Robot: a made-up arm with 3 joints.
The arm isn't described. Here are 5 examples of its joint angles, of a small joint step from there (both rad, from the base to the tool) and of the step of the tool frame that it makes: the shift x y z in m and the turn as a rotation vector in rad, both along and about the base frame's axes.
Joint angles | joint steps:
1: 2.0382 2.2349 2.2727 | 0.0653 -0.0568 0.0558
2: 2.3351 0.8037 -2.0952 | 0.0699 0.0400 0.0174
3: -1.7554 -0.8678 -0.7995 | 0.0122 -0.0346 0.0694
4: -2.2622 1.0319 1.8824 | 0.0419 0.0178 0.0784
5: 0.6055 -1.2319 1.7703 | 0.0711 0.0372 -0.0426
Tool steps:
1: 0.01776 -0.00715 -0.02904 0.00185 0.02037 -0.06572
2: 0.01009 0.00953 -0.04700 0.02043 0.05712 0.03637
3: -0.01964 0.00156 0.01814 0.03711 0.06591 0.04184
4: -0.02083 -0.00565 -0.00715 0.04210 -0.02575 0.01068
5: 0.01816 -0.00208 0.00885 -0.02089 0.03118 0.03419
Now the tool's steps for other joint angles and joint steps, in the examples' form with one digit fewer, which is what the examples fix.
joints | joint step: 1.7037 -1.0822 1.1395 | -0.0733 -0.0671 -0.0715
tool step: 0.0141 0.0079 0.0218 0.0249 -0.1375 -0.0698
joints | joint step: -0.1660 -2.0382 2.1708 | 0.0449 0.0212 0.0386
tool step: -0.0098 -0.0027 -0.0048 -0.0234 0.0795 0.0138
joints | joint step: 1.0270 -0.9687 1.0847 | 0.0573 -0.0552 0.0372
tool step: 0.0007 -0.0065 -0.0191 0.0096 0.0885 -0.0580
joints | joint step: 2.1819 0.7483 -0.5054 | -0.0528 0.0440 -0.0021
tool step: -0.0194 -0.0044 0.0218 0.0255 -0.0513 0.0359
